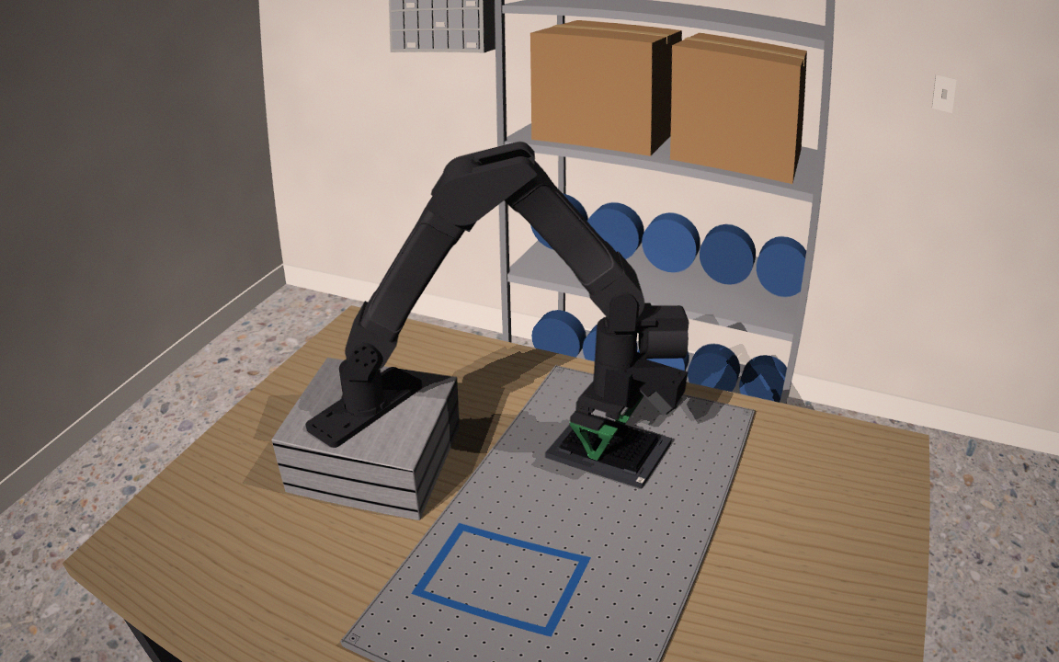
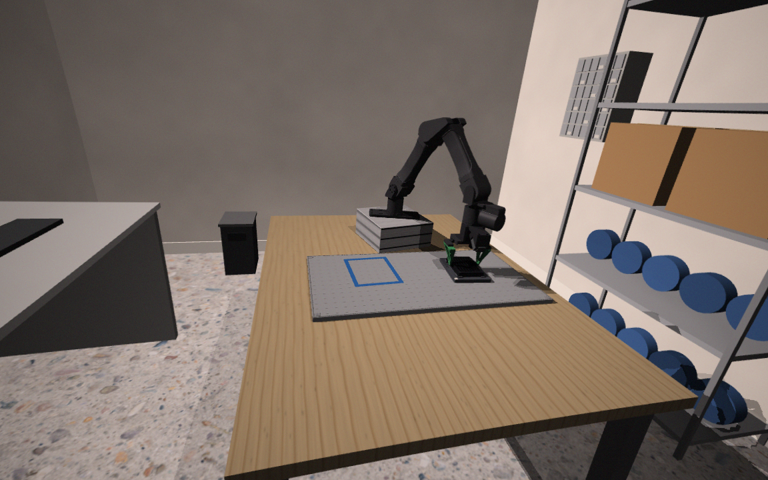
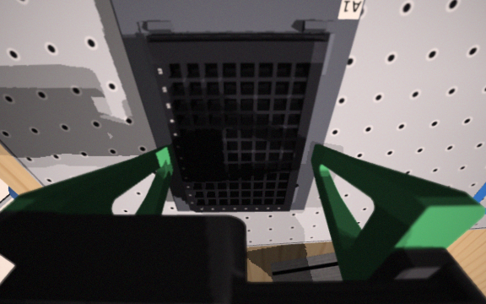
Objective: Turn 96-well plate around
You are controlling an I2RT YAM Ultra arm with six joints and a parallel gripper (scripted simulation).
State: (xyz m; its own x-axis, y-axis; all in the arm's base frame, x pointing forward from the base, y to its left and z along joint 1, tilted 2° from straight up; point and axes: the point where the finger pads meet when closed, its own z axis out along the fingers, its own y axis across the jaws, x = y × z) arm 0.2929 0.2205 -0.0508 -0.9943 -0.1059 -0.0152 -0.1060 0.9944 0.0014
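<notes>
Right now my hand is 10 mm above the black 96-well plate. Also, from my hand: white A1 label: 80 mm ahead, 40 mm to the right, 20 mm below; then dark plate nest N1: 20 mm below.
</notes>
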